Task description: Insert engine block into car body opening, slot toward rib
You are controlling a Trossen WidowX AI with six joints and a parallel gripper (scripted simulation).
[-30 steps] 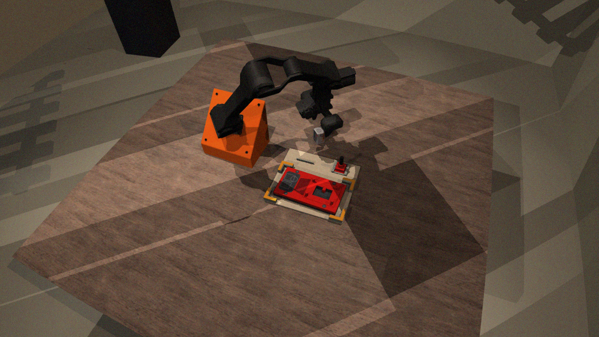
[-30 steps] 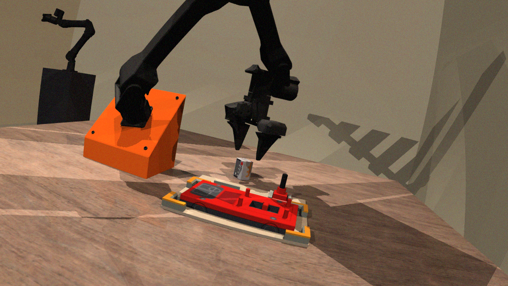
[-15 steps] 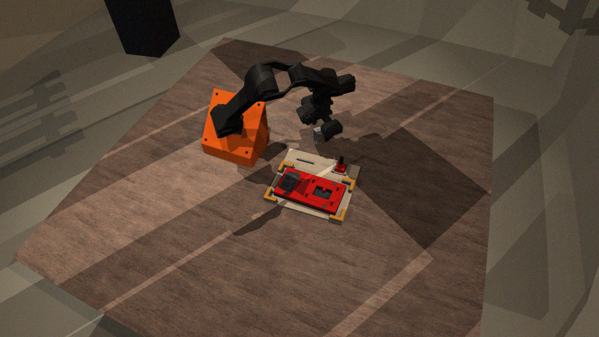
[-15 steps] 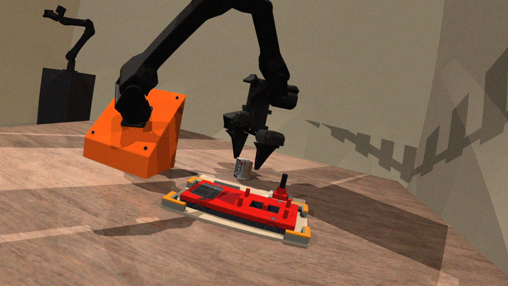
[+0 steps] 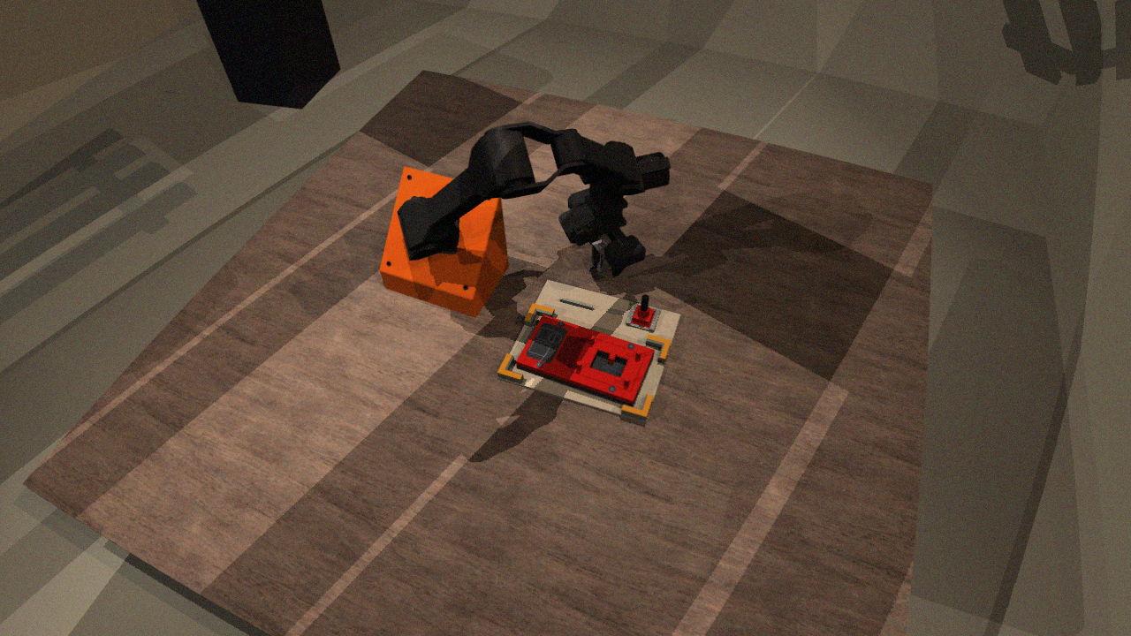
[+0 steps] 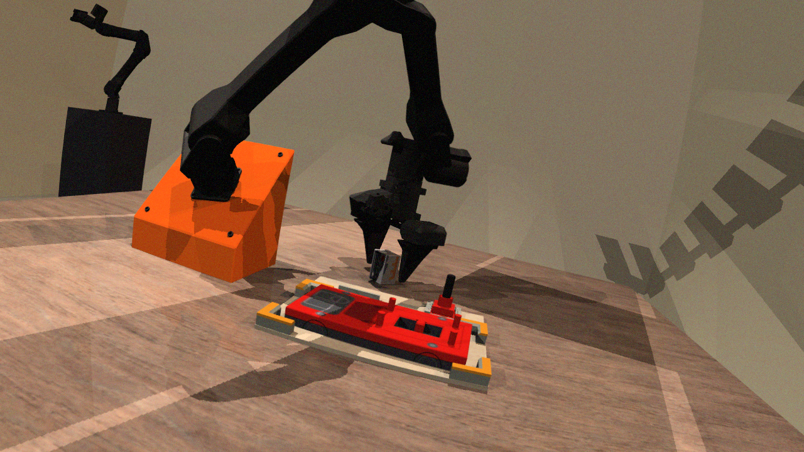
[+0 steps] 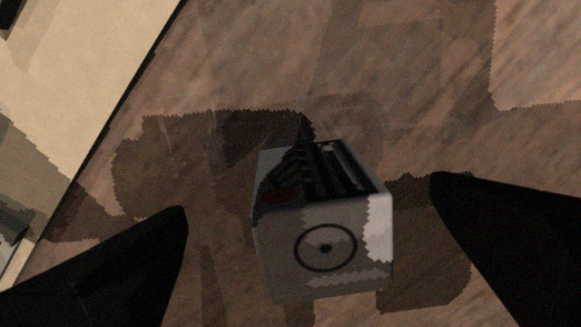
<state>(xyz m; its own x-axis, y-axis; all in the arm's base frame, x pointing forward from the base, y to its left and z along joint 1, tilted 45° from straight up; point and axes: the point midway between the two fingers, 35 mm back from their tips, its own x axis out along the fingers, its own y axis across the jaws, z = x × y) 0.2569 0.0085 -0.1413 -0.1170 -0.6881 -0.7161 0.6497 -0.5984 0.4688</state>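
Right now the engine block is 1 cm to the left of my gripper tip and 1 cm above it. The rest, counted from my gripper tip: black peg 10 cm ahead, 11 cm to the right, 2 cm above.
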